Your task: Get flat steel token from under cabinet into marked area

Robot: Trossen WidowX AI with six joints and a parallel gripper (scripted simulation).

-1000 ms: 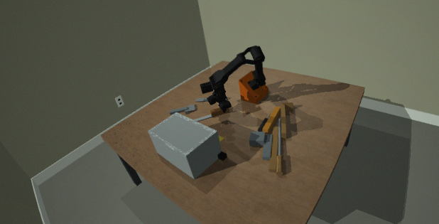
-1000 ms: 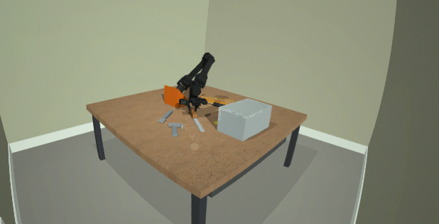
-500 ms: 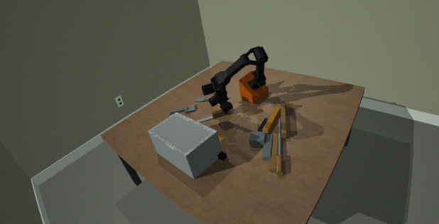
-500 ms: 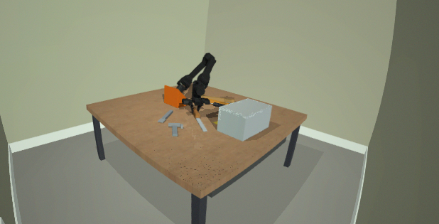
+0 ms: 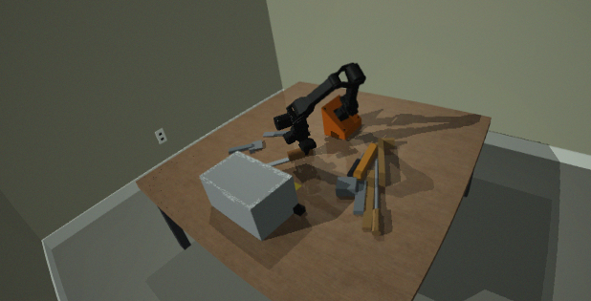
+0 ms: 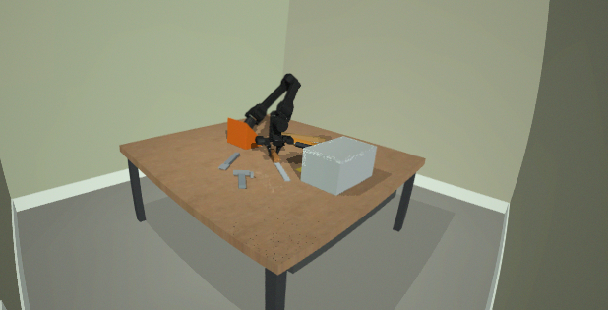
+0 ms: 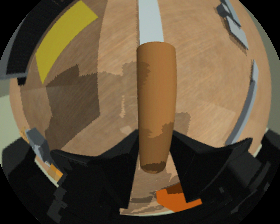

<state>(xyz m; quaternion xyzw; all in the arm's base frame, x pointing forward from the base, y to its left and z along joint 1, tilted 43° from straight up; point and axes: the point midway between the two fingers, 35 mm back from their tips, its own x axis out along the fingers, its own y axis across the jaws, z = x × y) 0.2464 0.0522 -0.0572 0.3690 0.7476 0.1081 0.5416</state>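
The orange bar lies 100 mm behind my gripper tip, 260 mm to the left of it and 10 mm above it. The rest, counted from my gripper tip: grey block: 70 mm ahead, 300 mm to the left, 10 mm above; then wooden stick: 60 mm ahead, 400 mm to the left; then grey t-piece: 120 mm ahead, 280 mm to the right.
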